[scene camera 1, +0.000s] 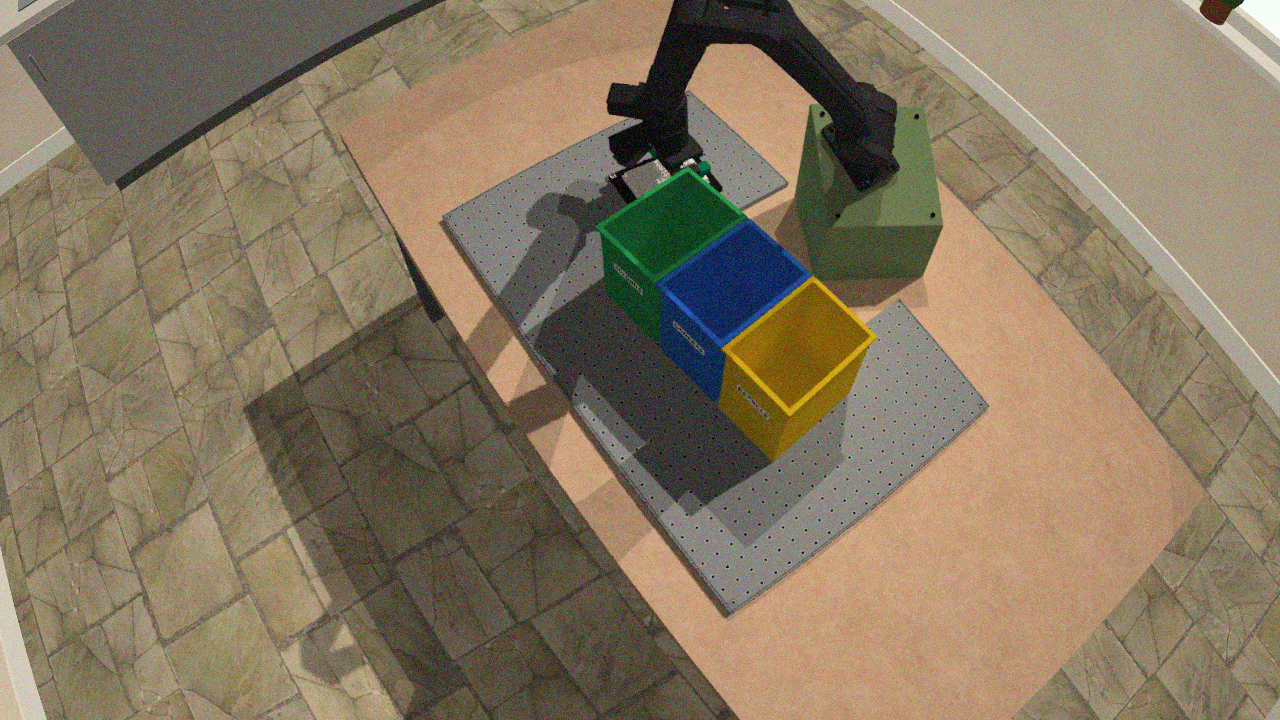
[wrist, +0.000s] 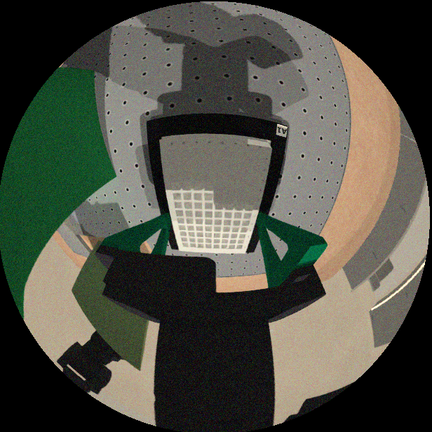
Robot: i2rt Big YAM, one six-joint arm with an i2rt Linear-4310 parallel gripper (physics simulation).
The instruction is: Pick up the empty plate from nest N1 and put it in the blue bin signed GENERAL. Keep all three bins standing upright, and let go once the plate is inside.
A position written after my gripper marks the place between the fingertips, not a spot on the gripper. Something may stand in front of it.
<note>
In view: my gripper (scene camera 1: pixel 673 176), a green bin (scene camera 1: pixel 642 243), a blue bin (scene camera 1: pixel 713 297) and a yellow bin (scene camera 1: pixel 785 372).
The green bin also shows in the wrist view (wrist: pixel 65 161). My gripper shows as well in the wrist view (wrist: pixel 213 217).
</note>
